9 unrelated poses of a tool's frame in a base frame.
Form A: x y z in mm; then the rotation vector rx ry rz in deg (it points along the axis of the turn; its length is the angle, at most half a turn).
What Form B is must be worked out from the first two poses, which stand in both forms.
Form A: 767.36, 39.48, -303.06, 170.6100, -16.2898, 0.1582
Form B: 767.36, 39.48, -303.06, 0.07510, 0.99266, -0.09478, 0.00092
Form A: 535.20, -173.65, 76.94, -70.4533, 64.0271, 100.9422
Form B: 535.20, -173.65, 76.94, 0.35222, -0.47522, 0.43187, 0.68087
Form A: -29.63, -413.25, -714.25, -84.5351, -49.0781, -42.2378
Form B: -29.63, -413.25, -714.25, 0.59844, -0.63603, -0.36926, -0.31779
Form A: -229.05, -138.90, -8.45, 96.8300, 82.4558, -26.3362
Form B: -229.05, -138.90, -8.45, 0.42357, 0.67536, 0.57510, -0.18369
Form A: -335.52, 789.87, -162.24, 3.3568, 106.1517, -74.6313
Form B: -335.52, 789.87, -162.24, 0.42416, 0.02342, 0.74057, -0.52067
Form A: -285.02, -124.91, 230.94, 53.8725, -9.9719, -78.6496
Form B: -285.02, -124.91, 230.94, 0.67010, 0.41719, -0.07722, -0.60907
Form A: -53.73, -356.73, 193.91, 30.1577, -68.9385, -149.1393
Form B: -53.73, -356.73, 193.91, 0.11280, 0.17938, -0.41006, -0.88710
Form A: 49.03, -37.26, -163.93, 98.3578, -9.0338, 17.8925
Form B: 49.03, -37.26, -163.93, 0.64025, 0.75270, -0.06913, 0.13693
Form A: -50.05, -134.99, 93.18, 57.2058, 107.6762, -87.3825
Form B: -50.05, -134.99, 93.18, 0.25875, 0.36836, 0.69336, -0.56268
